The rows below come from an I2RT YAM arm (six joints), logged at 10 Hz.
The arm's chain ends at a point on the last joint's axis. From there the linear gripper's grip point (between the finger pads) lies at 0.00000 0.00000 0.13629 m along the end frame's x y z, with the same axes.
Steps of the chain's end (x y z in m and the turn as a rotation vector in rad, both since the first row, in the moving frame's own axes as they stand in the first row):
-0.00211 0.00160 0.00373 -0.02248 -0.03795 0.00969
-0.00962 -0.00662 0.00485 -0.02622 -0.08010 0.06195
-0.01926 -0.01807 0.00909 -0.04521 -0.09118 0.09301
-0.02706 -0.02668 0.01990 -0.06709 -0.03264 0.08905
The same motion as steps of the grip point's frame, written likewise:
-0.00730 0.00464 0.00360 -0.02248 -0.03795 0.00969
-0.02063 -0.00339 0.00437 -0.02622 -0.08010 0.06195
-0.03193 -0.01250 0.00839 -0.04521 -0.09118 0.09301
-0.03191 -0.01775 0.01952 -0.06709 -0.03264 0.08905

